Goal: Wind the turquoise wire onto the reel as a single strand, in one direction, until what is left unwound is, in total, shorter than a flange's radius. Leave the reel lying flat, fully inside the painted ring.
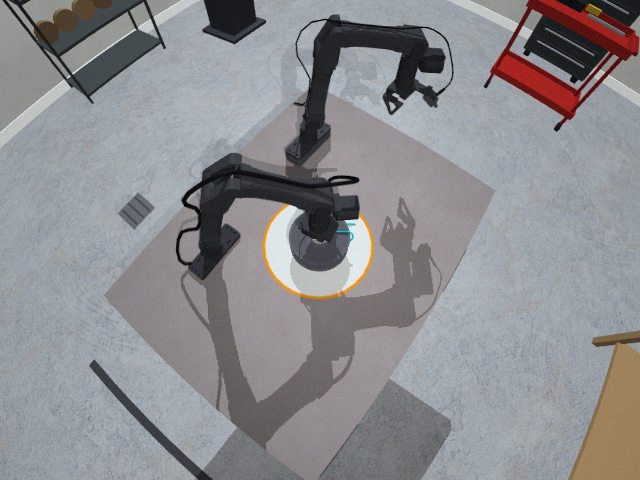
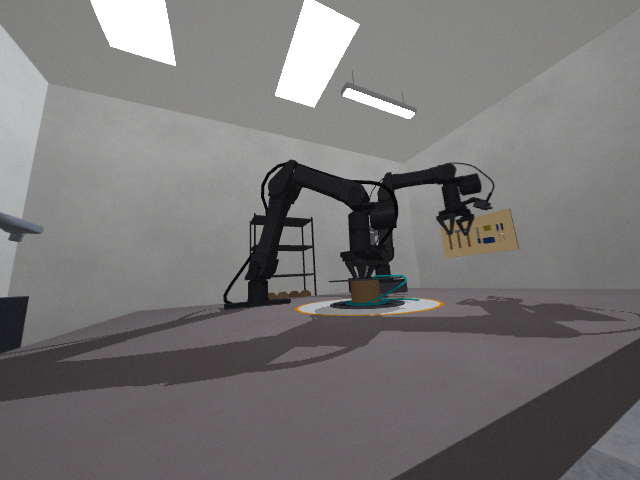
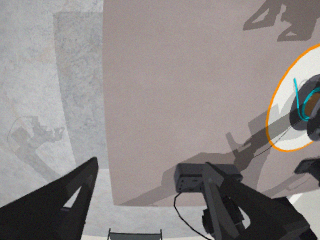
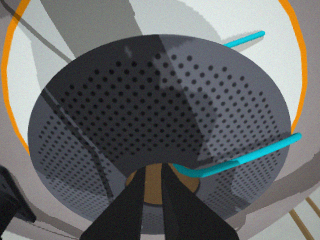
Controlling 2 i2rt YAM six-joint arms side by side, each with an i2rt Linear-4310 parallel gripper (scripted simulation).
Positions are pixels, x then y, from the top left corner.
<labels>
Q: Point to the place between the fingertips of my left gripper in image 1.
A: At 397, 106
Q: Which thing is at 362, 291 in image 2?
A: A reel.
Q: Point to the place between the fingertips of my right gripper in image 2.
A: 362, 288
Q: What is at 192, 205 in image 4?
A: My right gripper.
</labels>
